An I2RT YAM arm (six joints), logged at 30 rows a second.
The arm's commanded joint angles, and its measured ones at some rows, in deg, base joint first. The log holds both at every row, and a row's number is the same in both.
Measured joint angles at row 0:
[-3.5, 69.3, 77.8, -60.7, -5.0, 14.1]
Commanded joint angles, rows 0 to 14:
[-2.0, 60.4, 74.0, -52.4, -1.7, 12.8]
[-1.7, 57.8, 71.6, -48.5, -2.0, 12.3]
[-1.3, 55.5, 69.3, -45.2, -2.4, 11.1]
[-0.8, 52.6, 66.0, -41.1, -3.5, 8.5]
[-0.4, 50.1, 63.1, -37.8, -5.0, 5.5]
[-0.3, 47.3, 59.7, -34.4, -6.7, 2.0]
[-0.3, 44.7, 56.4, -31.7, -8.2, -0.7]
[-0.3, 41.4, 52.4, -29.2, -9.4, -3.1]
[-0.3, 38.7, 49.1, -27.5, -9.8, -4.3]
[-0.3, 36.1, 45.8, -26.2, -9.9, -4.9]
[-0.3, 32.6, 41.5, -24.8, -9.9, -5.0]
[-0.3, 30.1, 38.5, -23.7, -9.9, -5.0]
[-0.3, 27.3, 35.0, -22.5, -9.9, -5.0]
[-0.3, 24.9, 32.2, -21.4, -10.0, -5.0]
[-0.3, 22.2, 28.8, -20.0, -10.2, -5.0]
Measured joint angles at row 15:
[-1.3, 27.5, 35.5, -21.9, -8.6, -1.8]
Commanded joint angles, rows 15 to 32:
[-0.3, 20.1, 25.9, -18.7, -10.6, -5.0]
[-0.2, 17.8, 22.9, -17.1, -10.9, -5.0]
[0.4, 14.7, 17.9, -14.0, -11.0, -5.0]
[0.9, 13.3, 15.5, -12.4, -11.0, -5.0]
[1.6, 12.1, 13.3, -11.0, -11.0, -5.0]
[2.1, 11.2, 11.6, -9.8, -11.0, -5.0]
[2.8, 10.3, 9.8, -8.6, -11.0, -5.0]
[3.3, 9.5, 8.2, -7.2, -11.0, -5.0]
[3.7, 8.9, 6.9, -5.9, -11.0, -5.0]
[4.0, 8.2, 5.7, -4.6, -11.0, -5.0]
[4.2, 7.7, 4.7, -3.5, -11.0, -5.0]
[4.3, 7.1, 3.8, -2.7, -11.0, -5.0]
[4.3, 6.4, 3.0, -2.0, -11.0, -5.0]
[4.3, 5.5, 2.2, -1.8, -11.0, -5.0]
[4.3, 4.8, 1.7, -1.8, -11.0, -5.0]
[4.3, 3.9, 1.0, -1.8, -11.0, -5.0]
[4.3, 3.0, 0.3, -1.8, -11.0, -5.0]
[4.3, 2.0, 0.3, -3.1, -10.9, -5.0]
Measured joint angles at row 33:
[3.8, 4.8, 1.7, -2.0, -10.7, -4.2]
